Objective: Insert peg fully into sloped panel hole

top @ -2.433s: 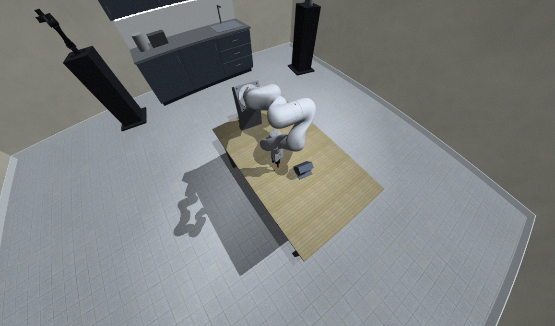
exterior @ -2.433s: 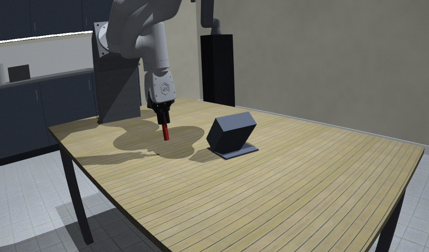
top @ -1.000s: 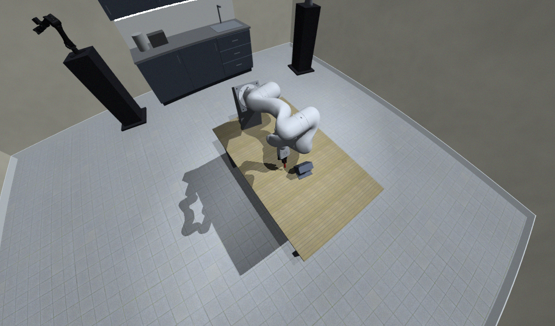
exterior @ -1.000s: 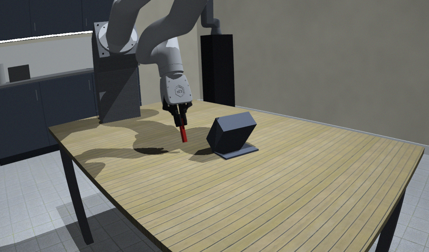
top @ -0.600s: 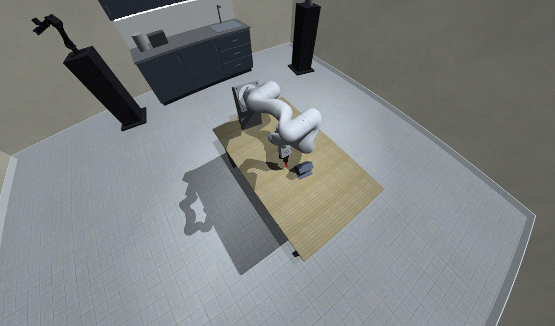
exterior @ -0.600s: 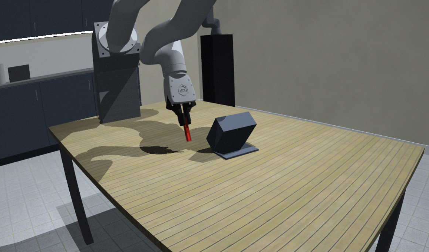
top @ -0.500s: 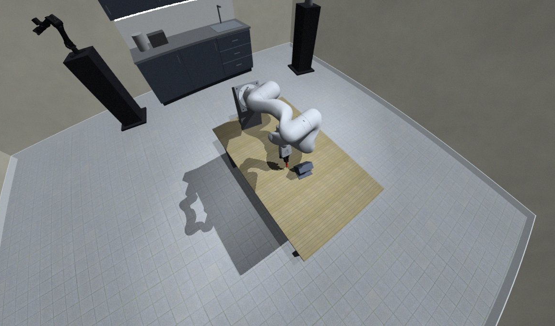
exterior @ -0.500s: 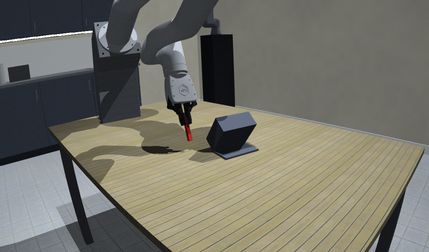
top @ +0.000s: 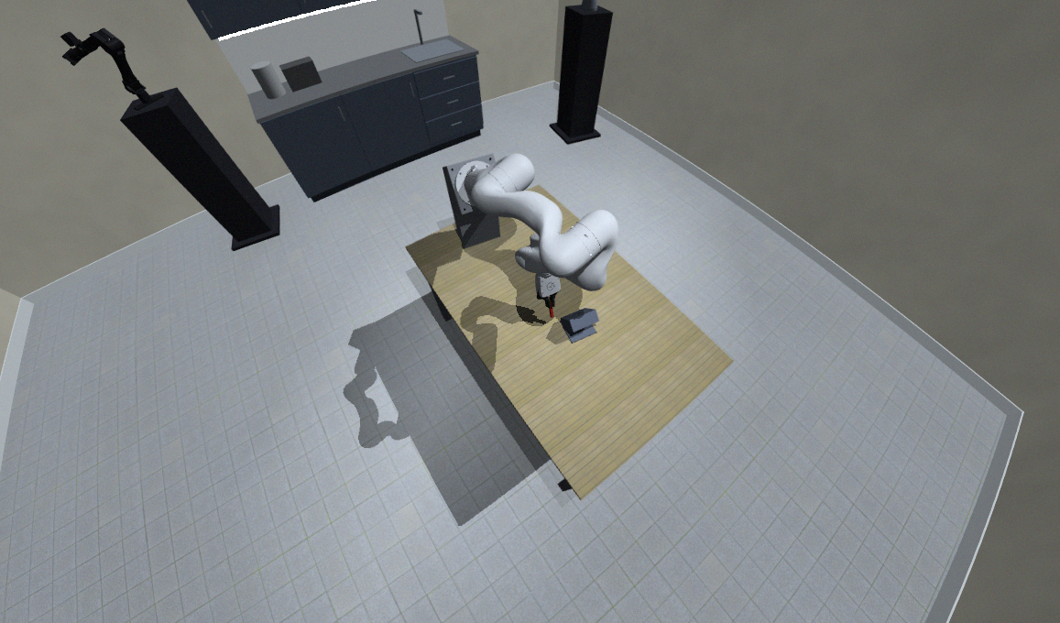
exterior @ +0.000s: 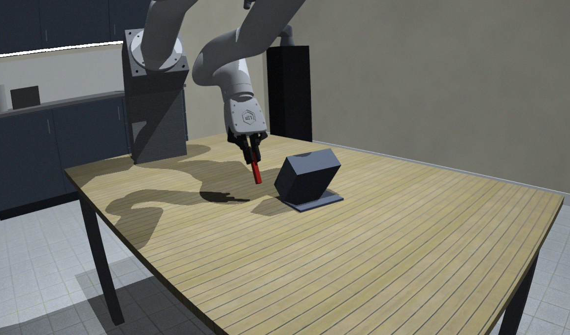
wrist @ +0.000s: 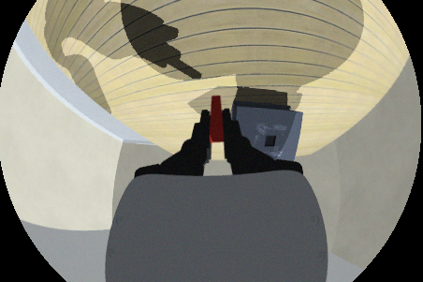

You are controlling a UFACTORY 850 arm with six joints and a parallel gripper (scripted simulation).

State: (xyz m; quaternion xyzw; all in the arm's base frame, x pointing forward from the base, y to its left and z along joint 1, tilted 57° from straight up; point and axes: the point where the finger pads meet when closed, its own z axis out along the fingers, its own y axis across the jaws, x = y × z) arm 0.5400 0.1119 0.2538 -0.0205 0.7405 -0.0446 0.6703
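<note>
Now: the thin base plate 130 mm ahead of my hand, 110 mm below it and 90 mm to the left of it. The rest, counted from my hand: red peg 30 mm below, 20 mm ahead.
</note>
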